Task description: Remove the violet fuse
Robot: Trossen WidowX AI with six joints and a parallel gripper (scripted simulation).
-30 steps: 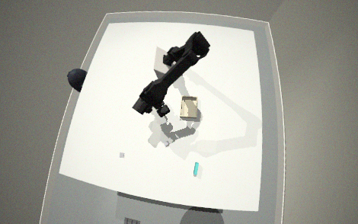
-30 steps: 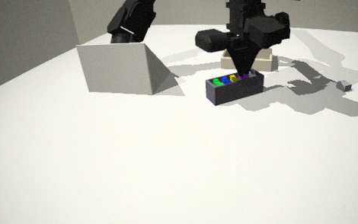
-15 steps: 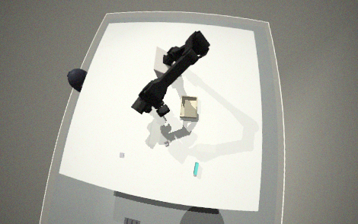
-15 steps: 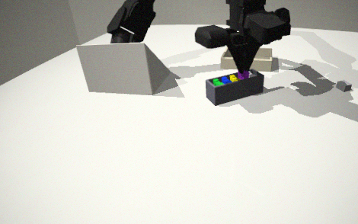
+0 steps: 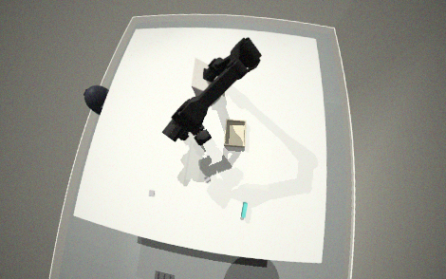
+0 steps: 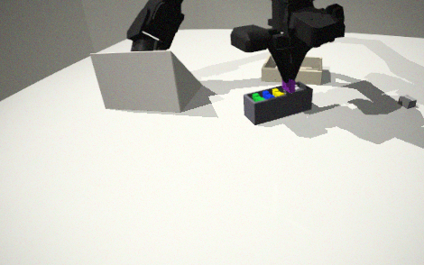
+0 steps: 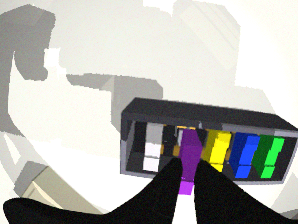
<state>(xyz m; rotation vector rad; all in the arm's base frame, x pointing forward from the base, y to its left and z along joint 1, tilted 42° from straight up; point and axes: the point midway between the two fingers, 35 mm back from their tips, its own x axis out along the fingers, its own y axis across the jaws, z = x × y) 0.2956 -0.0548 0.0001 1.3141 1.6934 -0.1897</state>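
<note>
My gripper tip is 10 mm short of the beige tray, 180 mm to the right of it and 50 mm above it. From my gripper tip the other things lie so: small grey cube (230 mm ahead, 40 mm to the left, 50 mm below); teal block (360 mm ahead, 210 mm to the left, 40 mm below); violet fuse (10 mm below).
</note>
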